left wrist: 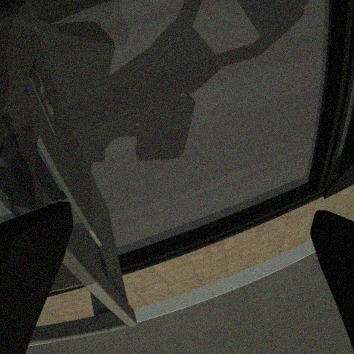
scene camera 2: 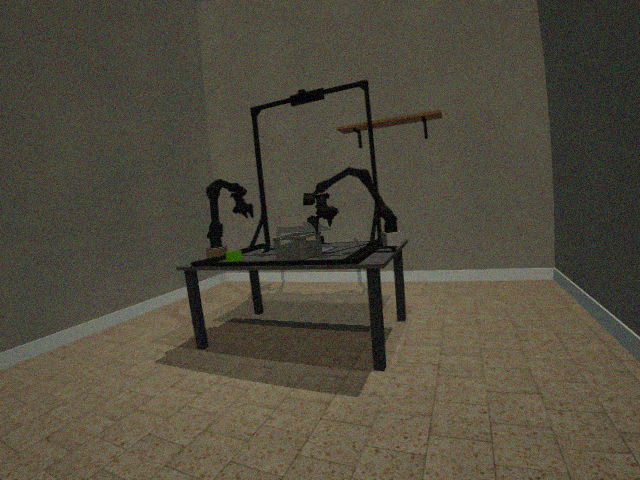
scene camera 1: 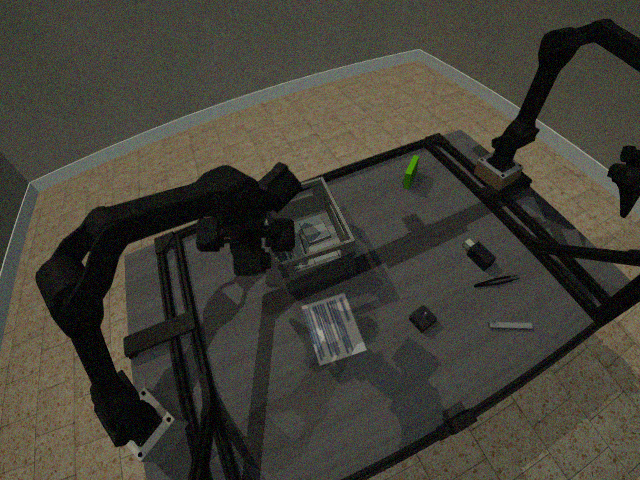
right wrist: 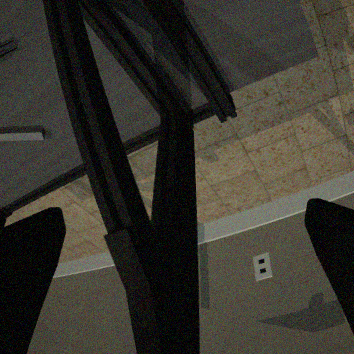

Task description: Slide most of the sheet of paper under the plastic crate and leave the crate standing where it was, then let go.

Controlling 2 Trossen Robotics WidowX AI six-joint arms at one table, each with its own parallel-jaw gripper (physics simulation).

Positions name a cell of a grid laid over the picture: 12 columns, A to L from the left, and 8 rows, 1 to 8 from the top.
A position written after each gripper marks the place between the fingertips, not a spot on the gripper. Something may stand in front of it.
The left gripper (scene camera 1: E5) is open and holds nothing. Also in view: a plastic crate (left wrist: D6). The right gripper (right wrist: G5) is open, holding nothing. On the table rests a sheet of paper (scene camera 1: G6).
The left gripper is seen too in the left wrist view (left wrist: G5). The left wrist view does not show the sheet of paper: it is out of frame. The right wrist view does not show the sheet of paper: it is out of frame.
